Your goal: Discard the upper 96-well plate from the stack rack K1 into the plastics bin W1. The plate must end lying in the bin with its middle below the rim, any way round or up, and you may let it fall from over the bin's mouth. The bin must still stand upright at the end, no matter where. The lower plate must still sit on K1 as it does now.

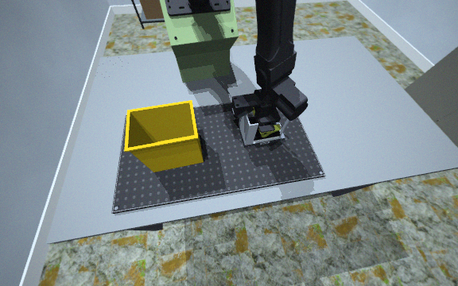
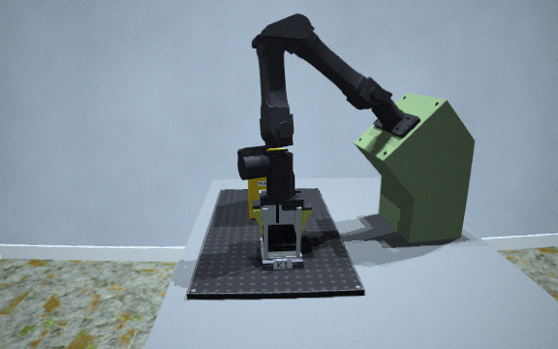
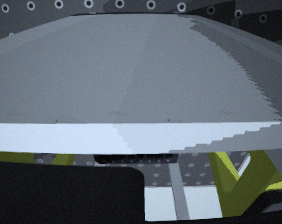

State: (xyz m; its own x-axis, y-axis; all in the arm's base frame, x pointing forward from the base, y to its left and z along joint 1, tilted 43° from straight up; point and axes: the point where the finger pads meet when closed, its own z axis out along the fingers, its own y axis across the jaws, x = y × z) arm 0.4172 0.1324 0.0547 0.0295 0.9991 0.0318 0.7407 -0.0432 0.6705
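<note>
The black 96-well plate lies 20 mm below my hand and 10 mm ahead of it. Round my hand: yellow plastics bin W1 (310 mm to the right, 30 mm above, 10 mm ahead); then white 96-well plate (30 mm below, 10 mm ahead).
</note>
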